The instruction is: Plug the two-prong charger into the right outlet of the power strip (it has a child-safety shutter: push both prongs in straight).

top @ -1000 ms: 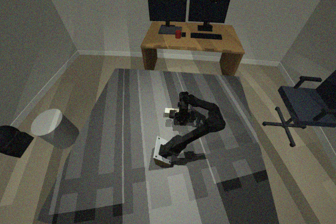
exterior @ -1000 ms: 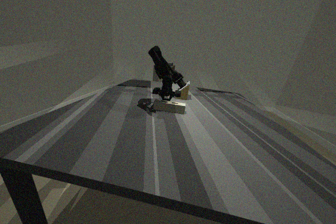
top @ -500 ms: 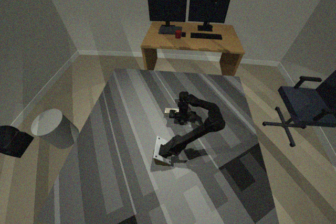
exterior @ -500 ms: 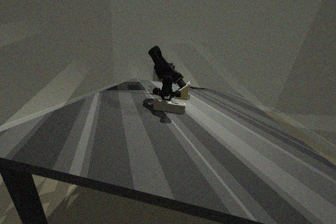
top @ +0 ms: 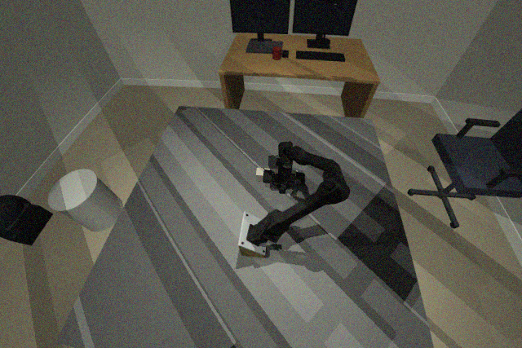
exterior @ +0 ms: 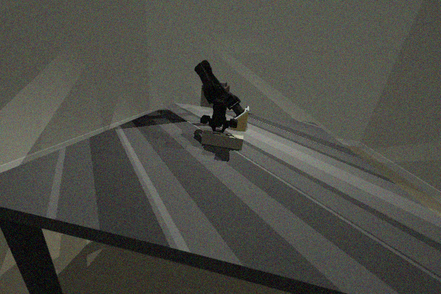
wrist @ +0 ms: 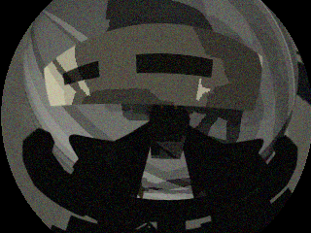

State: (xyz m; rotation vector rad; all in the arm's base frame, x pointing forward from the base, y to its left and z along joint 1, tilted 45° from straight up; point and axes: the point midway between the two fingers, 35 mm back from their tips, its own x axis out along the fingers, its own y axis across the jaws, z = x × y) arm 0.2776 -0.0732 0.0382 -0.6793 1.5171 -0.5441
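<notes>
Now: gripper tip 20 mm short of the charger and 10 mm below it.
</notes>
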